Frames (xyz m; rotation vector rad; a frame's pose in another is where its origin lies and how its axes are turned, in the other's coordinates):
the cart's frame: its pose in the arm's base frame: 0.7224 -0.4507 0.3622 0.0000 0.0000 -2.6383
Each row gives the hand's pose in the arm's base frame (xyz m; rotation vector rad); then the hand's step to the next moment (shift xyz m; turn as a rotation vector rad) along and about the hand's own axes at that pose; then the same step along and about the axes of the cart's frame.
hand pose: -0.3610 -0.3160 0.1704 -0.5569 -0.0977 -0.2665
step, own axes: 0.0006 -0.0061 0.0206 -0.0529 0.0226 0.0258
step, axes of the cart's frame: -0.0015 -0.0059 0.0206 0.0183 -0.0603 0.0017
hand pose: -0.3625 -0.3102 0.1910 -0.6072 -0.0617 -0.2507
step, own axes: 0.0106 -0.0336 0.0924 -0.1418 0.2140 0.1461
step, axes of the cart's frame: -0.0144 -0.0194 0.0959 -0.0656 -0.2875 -0.0178
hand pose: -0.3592 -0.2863 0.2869 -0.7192 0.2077 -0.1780
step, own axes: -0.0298 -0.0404 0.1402 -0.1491 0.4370 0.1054
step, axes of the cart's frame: -0.0339 -0.0564 0.1336 -0.1360 -0.4093 -0.1957
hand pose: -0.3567 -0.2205 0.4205 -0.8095 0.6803 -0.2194
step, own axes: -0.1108 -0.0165 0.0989 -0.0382 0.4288 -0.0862
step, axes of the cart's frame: -0.0273 -0.0933 0.1134 -0.0239 -0.2806 -0.3368
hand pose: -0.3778 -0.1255 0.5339 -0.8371 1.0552 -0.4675
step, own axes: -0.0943 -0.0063 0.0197 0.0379 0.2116 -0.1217
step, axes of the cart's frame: -0.0128 -0.0719 0.0632 0.0619 -0.1002 -0.2172
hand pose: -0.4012 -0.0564 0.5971 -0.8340 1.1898 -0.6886
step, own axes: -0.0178 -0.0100 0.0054 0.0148 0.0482 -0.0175
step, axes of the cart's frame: -0.0056 -0.0088 0.0184 0.0056 -0.0146 -0.0510
